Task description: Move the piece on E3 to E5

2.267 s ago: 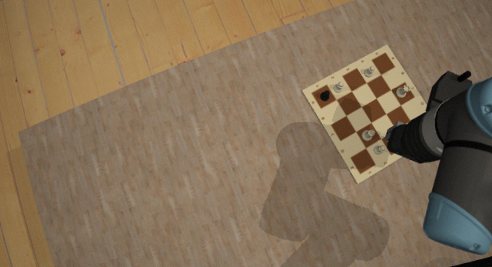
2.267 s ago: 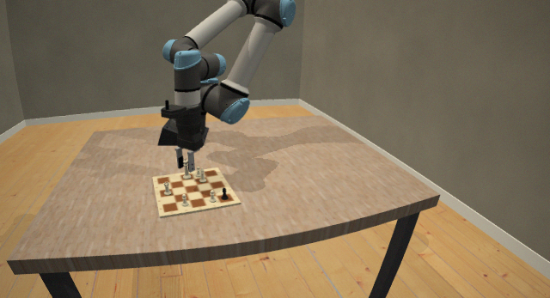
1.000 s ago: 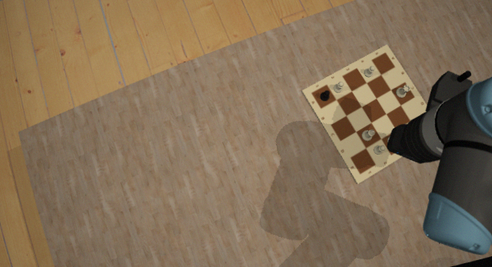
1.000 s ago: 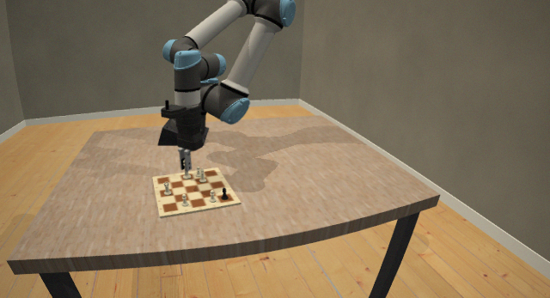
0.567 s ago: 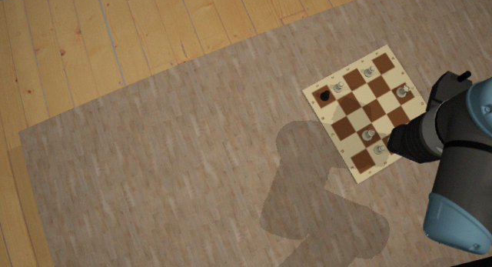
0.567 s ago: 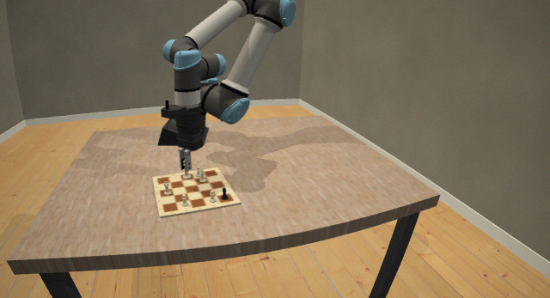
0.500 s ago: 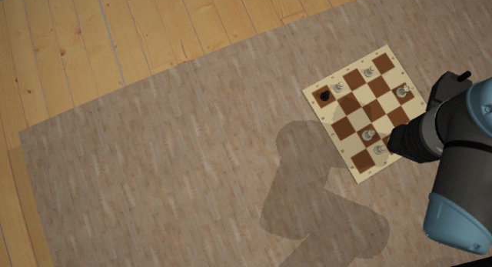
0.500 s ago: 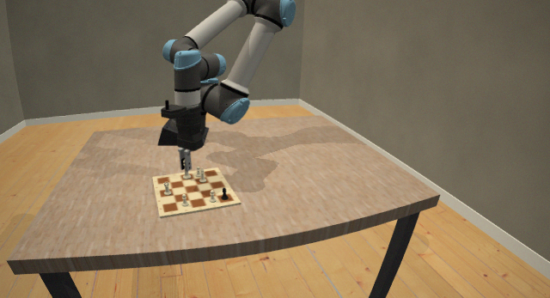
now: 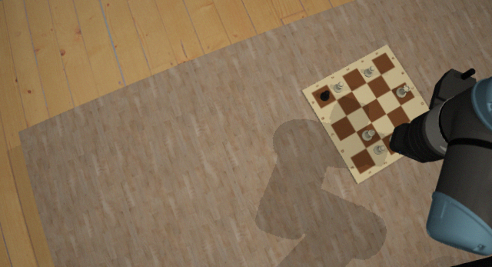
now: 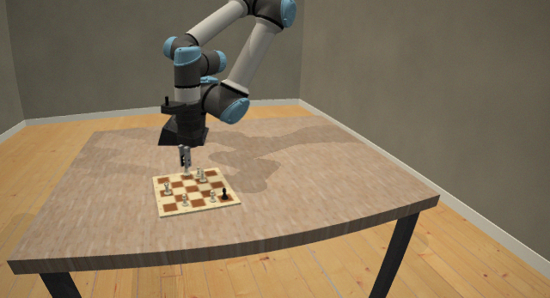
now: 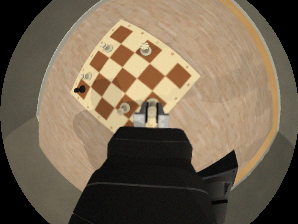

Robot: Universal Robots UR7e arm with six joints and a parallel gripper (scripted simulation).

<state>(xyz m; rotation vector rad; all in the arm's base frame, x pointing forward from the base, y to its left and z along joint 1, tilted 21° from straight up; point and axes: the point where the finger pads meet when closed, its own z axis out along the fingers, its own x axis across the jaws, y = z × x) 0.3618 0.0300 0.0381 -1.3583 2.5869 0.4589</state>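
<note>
Now: hand 70 mm short of the chessboard, 20 mm to the right of it and 60 mm above it. The rest, counted from my hand: white chess piece: 10 mm below; black pawn: 120 mm ahead, 120 mm to the left, 40 mm below.
</note>
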